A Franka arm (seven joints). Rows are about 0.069 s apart.
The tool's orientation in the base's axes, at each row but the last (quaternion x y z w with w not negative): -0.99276 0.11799 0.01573 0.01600; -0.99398 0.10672 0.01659 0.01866; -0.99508 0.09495 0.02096 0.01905; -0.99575 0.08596 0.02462 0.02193; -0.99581 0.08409 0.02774 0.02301; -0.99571 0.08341 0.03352 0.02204
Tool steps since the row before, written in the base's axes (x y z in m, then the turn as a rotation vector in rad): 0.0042 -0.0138 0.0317 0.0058 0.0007 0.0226; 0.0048 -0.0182 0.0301 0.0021 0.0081 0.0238; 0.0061 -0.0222 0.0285 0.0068 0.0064 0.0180; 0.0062 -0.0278 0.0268 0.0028 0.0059 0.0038; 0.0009 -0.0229 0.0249 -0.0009 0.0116 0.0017; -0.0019 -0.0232 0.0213 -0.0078 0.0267 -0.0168
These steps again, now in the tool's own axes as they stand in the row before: 0.0062 0.0115 -0.0323 0.0047 -0.0027 -0.0227; 0.0074 0.0157 -0.0309 -0.0005 -0.0092 -0.0235; 0.0089 0.0197 -0.0296 0.0047 -0.0082 -0.0180; 0.0094 0.0252 -0.0284 0.0016 -0.0064 -0.0036; 0.0032 0.0214 -0.0260 -0.0029 -0.0113 -0.0011; 0.0004 0.0224 -0.0223 -0.0109 -0.0244 0.0186
